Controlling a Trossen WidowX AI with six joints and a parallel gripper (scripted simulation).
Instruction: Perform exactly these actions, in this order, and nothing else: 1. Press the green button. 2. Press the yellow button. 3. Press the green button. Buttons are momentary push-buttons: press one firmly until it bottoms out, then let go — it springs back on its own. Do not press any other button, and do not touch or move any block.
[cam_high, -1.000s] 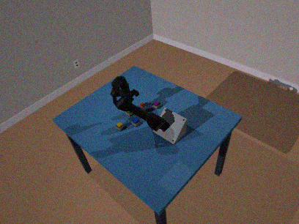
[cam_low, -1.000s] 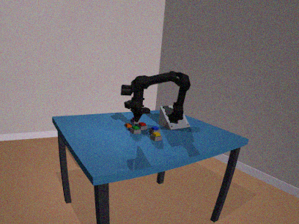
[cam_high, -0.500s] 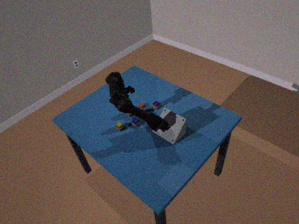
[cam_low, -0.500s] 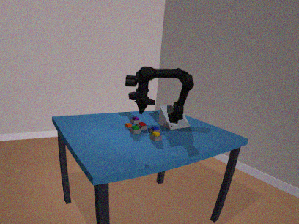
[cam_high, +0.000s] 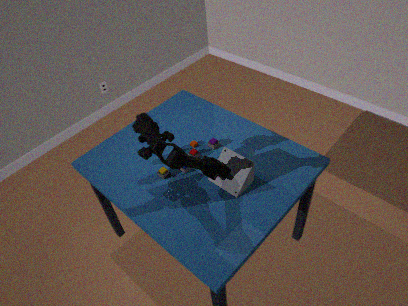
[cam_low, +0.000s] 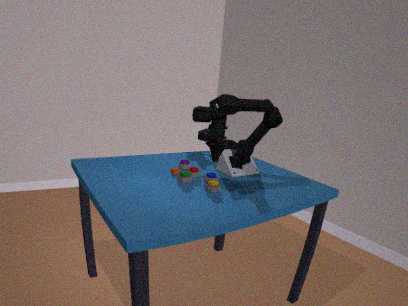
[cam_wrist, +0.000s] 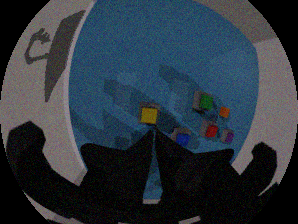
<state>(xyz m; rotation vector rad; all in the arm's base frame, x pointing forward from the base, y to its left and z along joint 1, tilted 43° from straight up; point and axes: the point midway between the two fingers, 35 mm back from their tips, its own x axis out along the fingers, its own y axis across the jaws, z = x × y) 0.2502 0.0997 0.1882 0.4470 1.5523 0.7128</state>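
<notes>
Right now the yellow button is 9 cm below my gripper tip and 1 cm behind it. Round my gripper tip: blue button (10 cm to the right, 9 cm below, 5 cm behind); green button (13 cm to the right, 9 cm below, 6 cm ahead).
</notes>
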